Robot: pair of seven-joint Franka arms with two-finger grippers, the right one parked.
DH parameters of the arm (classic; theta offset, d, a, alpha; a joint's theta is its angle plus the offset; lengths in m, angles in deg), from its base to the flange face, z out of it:
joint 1: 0 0.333 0 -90
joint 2: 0 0 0 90
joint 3: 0 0.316 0.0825 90
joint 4: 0 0 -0.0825 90
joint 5: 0 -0.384 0 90
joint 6: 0 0 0.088 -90
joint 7: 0 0.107 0 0
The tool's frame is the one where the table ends.
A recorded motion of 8 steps. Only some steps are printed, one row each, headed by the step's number.
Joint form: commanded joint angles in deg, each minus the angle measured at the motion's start. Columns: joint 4, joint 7, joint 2, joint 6, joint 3, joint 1, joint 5.
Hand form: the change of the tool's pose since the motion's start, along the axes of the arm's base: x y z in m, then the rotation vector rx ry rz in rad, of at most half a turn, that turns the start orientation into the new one. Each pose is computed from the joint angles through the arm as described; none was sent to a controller.
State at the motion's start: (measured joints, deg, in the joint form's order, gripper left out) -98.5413 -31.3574 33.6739 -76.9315 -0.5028 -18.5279 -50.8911
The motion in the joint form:
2: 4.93 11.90 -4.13 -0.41 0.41 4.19 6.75
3: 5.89 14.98 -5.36 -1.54 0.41 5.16 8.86
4: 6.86 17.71 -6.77 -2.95 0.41 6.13 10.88
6: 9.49 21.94 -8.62 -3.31 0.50 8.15 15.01
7: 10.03 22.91 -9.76 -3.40 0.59 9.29 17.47
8: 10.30 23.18 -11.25 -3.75 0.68 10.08 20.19
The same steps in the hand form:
2: 0.0239 0.0310 0.0642 -0.2070 0.0486 0.0663
3: 0.0290 0.0360 0.0803 -0.2771 0.0513 0.0632
4: 0.0344 0.0408 0.0989 -0.3462 0.0401 0.0537
6: 0.0416 0.0550 0.1322 -0.4550 0.0226 0.0679
7: 0.0414 0.0639 0.1457 -0.5059 0.0058 0.0901
8: 0.0397 0.0685 0.1609 -0.5586 -0.0239 0.1093

